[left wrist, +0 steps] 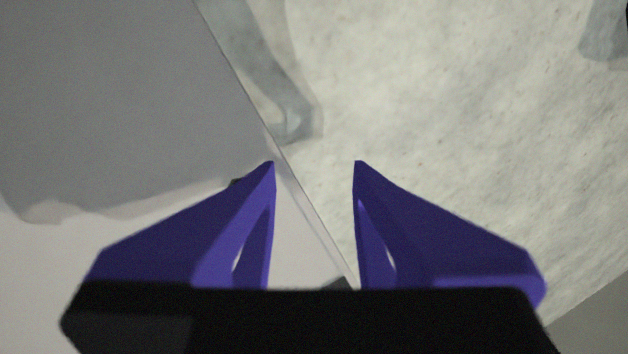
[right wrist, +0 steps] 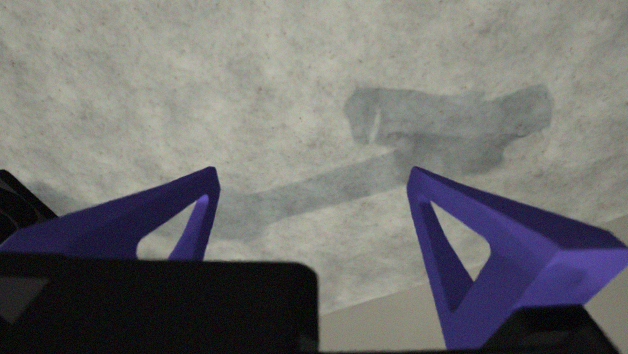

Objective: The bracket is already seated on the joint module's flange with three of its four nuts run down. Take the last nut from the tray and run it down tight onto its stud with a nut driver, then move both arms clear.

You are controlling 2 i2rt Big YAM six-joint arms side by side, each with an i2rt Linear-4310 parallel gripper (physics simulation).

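Frame: origin at the left arm's base, x ahead, y left, z up, level; metres.
Seen in the pictures: left gripper, fingertip midpoint: (left wrist: 314, 175); right gripper, fingertip midpoint: (right wrist: 313, 177); right arm's base, origin of the base link: (right wrist: 19, 199).
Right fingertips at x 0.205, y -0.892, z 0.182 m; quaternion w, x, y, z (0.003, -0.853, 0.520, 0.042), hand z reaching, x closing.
Observation:
Pixels of each thing's top centre, then the offset from my right fingertips to it. "spot": a spot on its surface instead. Level surfaces: height alone.
- pale tray, surface spot: (left wrist: 120, 90) spot: 0.011 m ahead, 0.674 m left, 0.178 m down
- mottled light bench top, its level: 0.182 m down
- dark piece, surface spot: (left wrist: 340, 284) spot: 0.053 m ahead, 0.824 m left, 0.174 m down
My left gripper (left wrist: 314, 175) stands partly open, its blue fingertips a small gap apart over the right edge of the pale tray (left wrist: 120, 90). Tray floor and bench show through the gap, and no nut is seen between the fingers. A small dark bit (left wrist: 235, 183) peeks out behind the left finger; it may be the nut, but most of it is hidden. My right gripper (right wrist: 313, 177) is wide open and empty above the light bench. The bracket, joint module, studs and nut driver do not show in either view.
The mottled light bench top (left wrist: 425, 100) (right wrist: 225, 100) lies right of the tray and under the right gripper, with arm shadows across it. A dark piece (left wrist: 340, 284) shows low between the left fingers. A black object (right wrist: 17, 207) is cut off at the right wrist view's left edge.

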